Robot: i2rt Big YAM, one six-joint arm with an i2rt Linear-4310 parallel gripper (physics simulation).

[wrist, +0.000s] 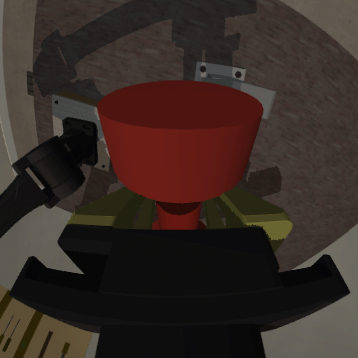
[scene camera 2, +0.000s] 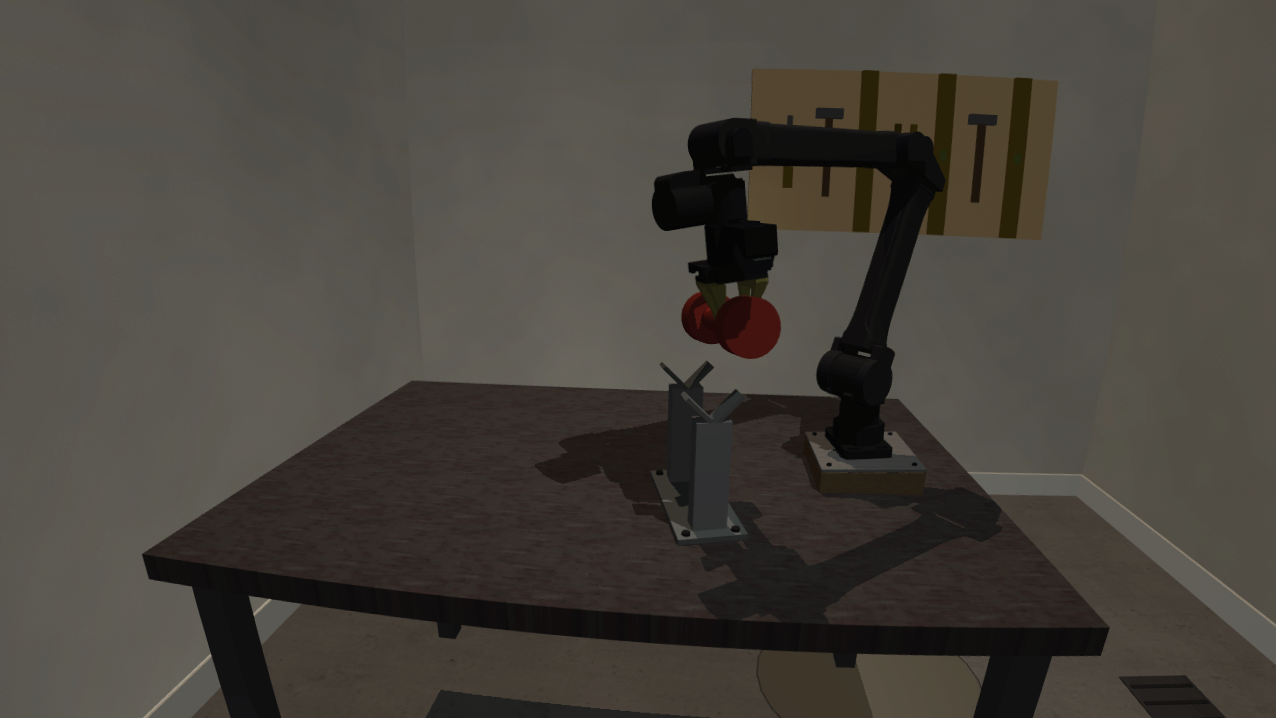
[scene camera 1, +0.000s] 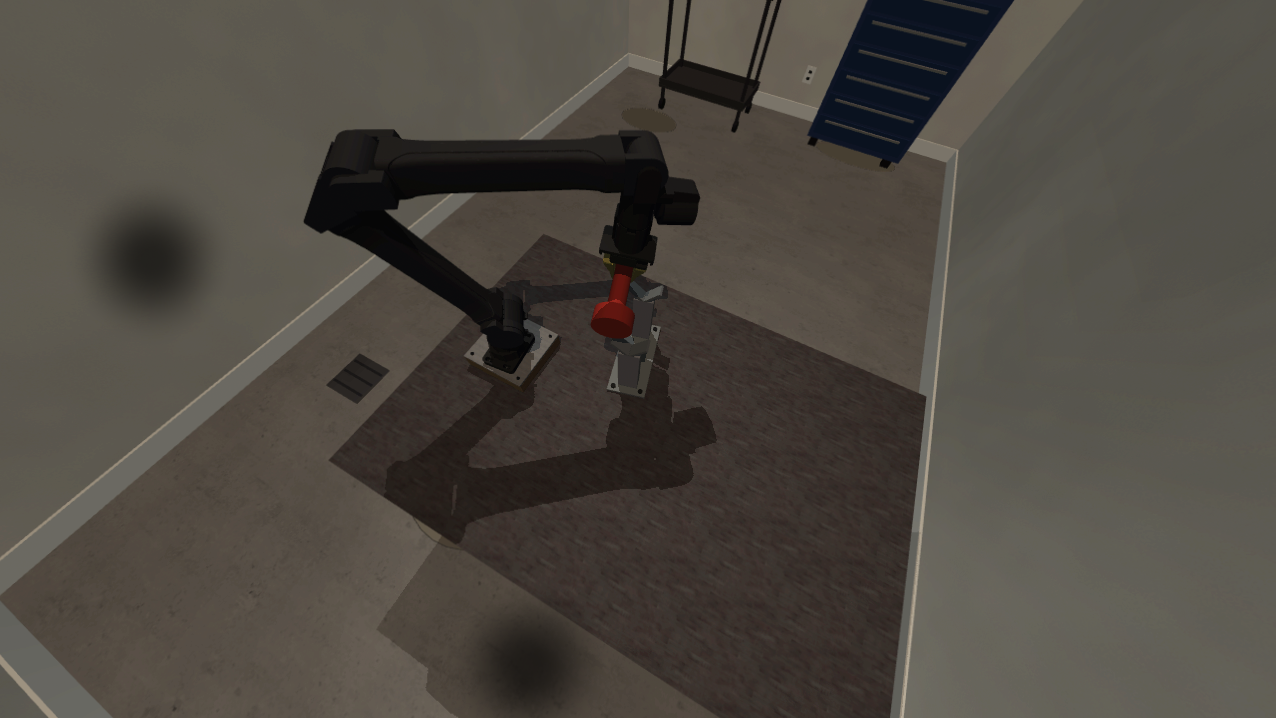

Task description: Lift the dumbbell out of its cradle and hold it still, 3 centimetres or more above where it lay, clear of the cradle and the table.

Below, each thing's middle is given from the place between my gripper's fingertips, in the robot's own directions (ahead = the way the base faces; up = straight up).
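I see the grey cradle (scene camera 2: 694, 490) 50 mm ahead of my hand, 20 mm to the right of it and 180 mm below it. The red dumbbell (scene camera 1: 613, 319) is 10 mm ahead of my hand, 30 mm to the right of it and 10 mm above it. Going by their middles, the red dumbbell is the nearest to my hand of the things named here.
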